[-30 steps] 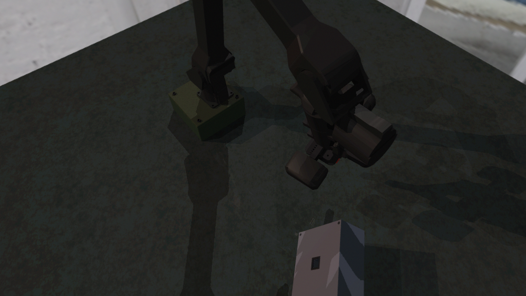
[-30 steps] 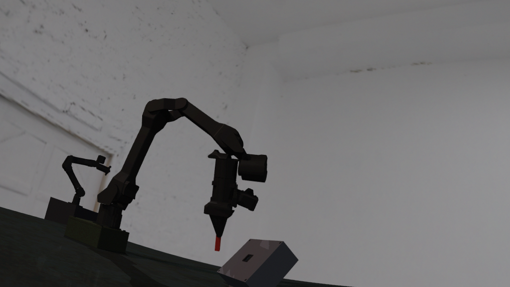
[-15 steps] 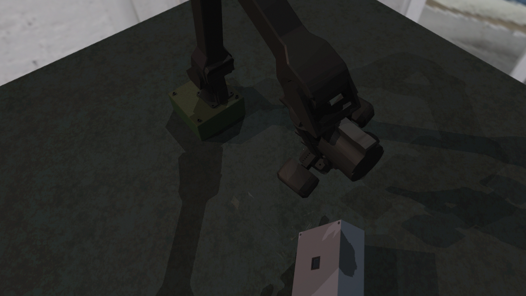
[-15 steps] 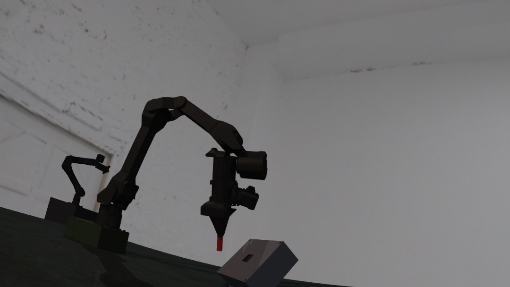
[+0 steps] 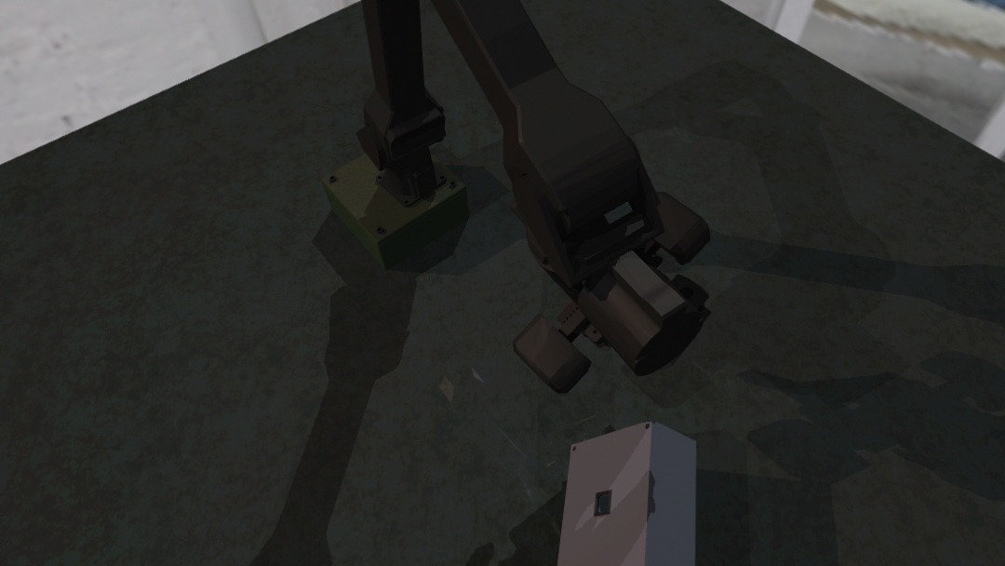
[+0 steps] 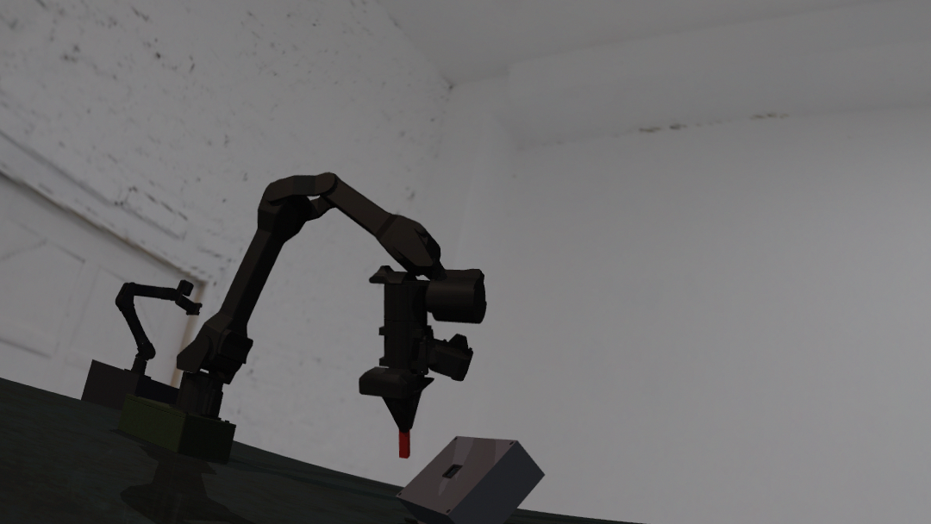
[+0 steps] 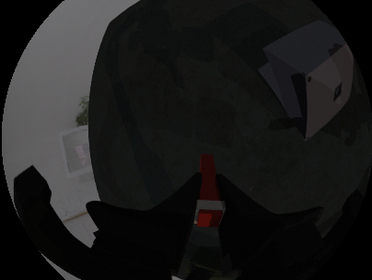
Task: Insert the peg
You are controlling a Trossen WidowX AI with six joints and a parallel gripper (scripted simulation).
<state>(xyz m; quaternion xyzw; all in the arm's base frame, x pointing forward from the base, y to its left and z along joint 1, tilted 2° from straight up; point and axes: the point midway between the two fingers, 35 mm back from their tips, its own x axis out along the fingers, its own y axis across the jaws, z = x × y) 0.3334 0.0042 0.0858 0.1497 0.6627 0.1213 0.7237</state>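
The sloped panel lies 120 mm to the right of my gripper tip, 110 mm ahead of it and 60 mm below it. Round my gripper tip: red peg (20 mm above, 10 mm to the right).
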